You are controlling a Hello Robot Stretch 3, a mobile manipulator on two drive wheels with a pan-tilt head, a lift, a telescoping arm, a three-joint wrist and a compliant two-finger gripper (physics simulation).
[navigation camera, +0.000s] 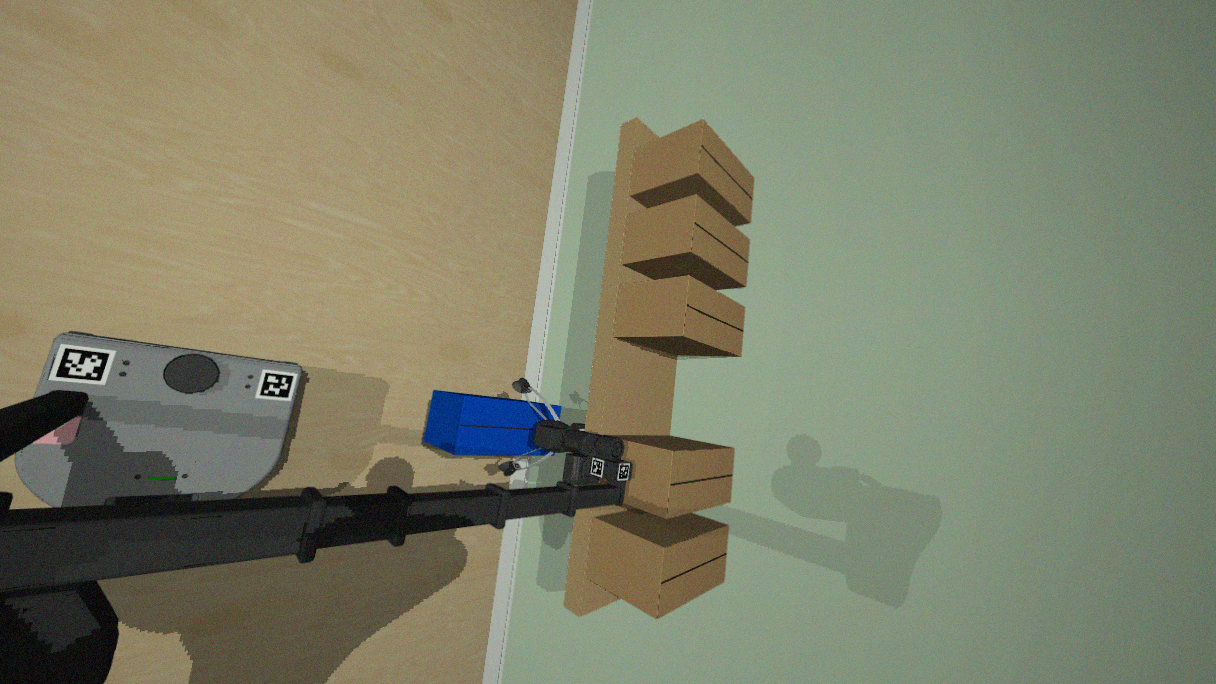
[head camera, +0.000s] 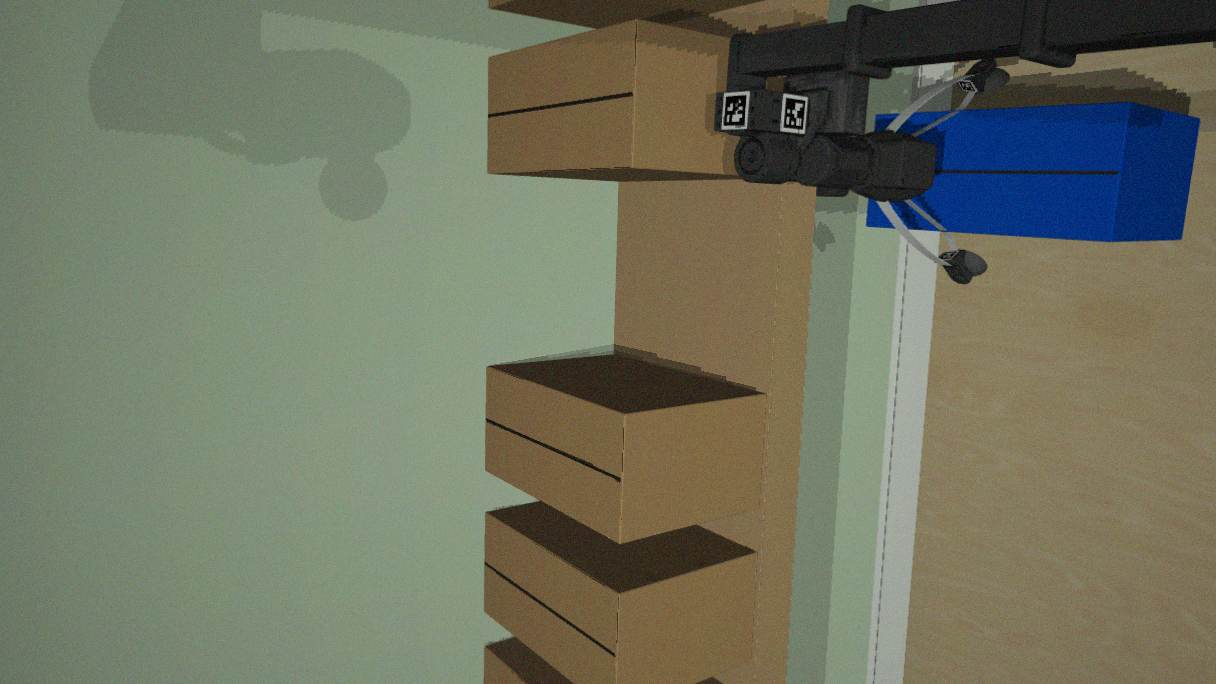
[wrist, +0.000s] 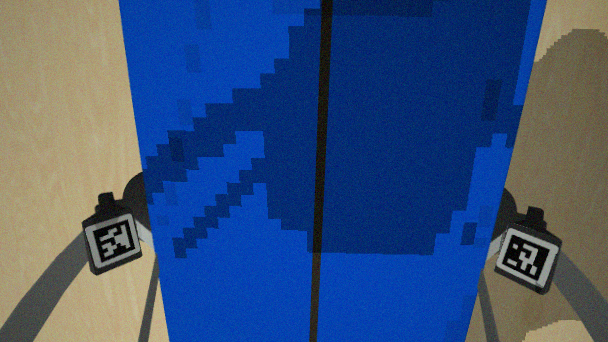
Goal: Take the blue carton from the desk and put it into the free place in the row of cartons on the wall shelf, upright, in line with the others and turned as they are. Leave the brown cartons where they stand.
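Pixels of known places: robot's base, link origin: (navigation camera: pixel 192 371).
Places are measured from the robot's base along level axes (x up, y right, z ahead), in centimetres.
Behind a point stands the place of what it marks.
Note:
The blue carton (head camera: pixel 1045 204) @[x 48.1, y 45.3, z 0.6 cm] (navigation camera: pixel 488 438) @[x 48.2, y 46.2, z -4.7 cm] (wrist: pixel 225 305) is between the two fingers of my gripper (head camera: pixel 977 171) @[x 41.7, y 55.2, z -2.2 cm] (navigation camera: pixel 517 425) @[x 41.7, y 55.2, z -2.2 cm] (wrist: pixel 315 203) @[x 41.7, y 55.2, z -2.2 cm], which is shut on its sides. Its face with the black line is toward the wrist camera, and its long side runs away from the wall. The wall shelf (head camera: pixel 697 263) @[x 65.8, y 72.8, z 8.7 cm] (navigation camera: pixel 633 391) @[x 65.8, y 70.7, z 9.7 cm] bears a row of brown cartons. Its free place lies between one brown carton (head camera: pixel 561 106) @[x 83.8, y 73.3, z -6.0 cm] (navigation camera: pixel 701 480) @[x 83.8, y 73.6, z -6.2 cm] and another brown carton (head camera: pixel 556 425) @[x 83.8, y 71.9, z 24.2 cm] (navigation camera: pixel 714 314) @[x 83.8, y 71.9, z 27.5 cm]. My gripper and the blue carton are off the shelf, on its floor side. The desk does not show.
The arm (head camera: pixel 952 38) @[x 75.6, y 39.2, z -9.7 cm] (navigation camera: pixel 348 518) @[x 76.1, y 14.4, z -9.7 cm] reaches toward the wall close to the brown carton beside the free place. The green wall (head camera: pixel 212 382) @[x 111.5, y 86.8, z 20.5 cm] (navigation camera: pixel 977 297) @[x 124.2, y 86.4, z 32.2 cm] stands behind the shelf. The robot base (navigation camera: pixel 229 425) @[x 16.0, y 7.3, z -8.9 cm] is on the wooden floor (head camera: pixel 1062 467) @[x 0.0, y 61.5, z 38.6 cm] (navigation camera: pixel 297 170) @[x 0.0, y 7.6, z 52.4 cm].

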